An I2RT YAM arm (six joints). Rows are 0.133 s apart.
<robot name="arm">
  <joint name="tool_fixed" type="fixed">
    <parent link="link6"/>
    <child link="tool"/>
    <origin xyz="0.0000 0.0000 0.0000" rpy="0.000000 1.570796 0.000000"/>
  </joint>
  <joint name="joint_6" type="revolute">
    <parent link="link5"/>
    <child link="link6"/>
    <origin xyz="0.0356 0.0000 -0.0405"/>
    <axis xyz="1 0 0"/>
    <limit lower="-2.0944" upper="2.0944"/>
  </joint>
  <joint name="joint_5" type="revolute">
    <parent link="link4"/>
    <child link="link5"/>
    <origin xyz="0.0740 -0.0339 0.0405"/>
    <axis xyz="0 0 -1"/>
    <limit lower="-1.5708" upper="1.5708"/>
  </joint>
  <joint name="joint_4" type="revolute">
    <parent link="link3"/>
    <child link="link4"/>
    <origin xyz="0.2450 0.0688 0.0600"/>
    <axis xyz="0 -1 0"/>
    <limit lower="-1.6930" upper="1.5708"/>
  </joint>
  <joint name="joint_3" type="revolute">
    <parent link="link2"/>
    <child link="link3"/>
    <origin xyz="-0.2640 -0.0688 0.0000"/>
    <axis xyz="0 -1 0"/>
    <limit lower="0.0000" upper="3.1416"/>
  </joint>
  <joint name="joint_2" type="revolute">
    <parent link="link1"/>
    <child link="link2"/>
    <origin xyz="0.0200 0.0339 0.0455"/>
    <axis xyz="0 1 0"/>
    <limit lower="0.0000" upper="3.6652"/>
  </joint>
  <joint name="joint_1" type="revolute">
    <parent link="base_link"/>
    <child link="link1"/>
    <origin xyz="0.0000 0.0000 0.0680"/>
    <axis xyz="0 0 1"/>
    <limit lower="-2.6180" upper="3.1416"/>
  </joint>
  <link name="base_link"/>
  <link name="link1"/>
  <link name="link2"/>
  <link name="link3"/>
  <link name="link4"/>
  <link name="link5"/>
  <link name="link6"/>
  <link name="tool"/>
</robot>
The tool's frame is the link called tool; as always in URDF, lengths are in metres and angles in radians.
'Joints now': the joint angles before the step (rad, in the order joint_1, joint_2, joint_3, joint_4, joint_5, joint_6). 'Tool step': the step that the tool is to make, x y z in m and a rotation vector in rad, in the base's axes. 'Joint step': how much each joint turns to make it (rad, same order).
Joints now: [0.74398, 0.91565, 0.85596, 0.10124, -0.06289, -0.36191]
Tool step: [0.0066, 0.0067, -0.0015, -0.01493, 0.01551, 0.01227]
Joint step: [0.00013, 0.03969, 0.01813, 0.00003, -0.01215, -0.00011]
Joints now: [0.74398, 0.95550, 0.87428, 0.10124, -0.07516, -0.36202]
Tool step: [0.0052, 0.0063, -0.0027, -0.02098, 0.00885, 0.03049]
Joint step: [0.00015, 0.03378, 0.01228, -0.00005, -0.03043, -0.00920]
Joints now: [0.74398, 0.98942, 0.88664, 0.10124, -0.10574, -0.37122]
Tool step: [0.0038, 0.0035, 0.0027, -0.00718, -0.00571, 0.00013]
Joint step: [-0.00001, 0.02300, 0.02141, -0.00004, -0.00012, -0.00920]
